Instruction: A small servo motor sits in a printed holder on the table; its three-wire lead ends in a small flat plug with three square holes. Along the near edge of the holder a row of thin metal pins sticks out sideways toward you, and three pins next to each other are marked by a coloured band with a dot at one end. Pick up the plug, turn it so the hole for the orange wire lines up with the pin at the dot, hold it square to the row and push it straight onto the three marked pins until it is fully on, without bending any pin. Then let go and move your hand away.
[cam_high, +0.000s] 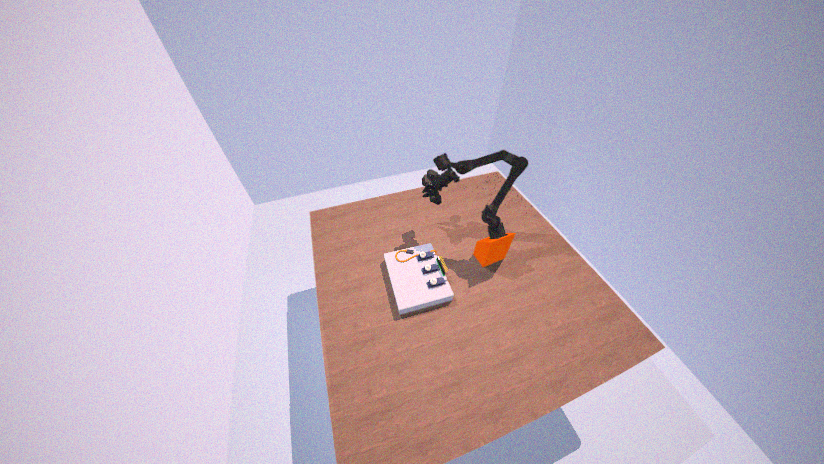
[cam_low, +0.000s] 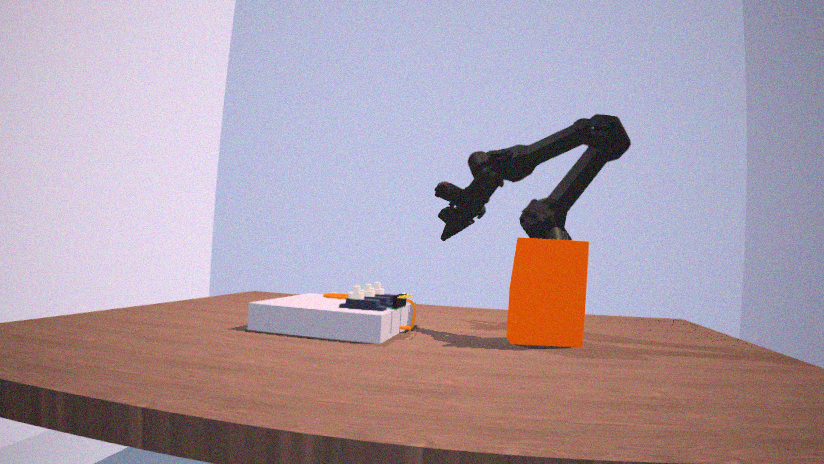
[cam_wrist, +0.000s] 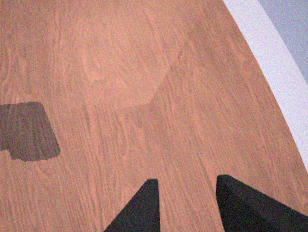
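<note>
Right now the red dot is 6 cm ahead of my gripper tip, 32 cm to the left of it and 12 cm below it.
</note>
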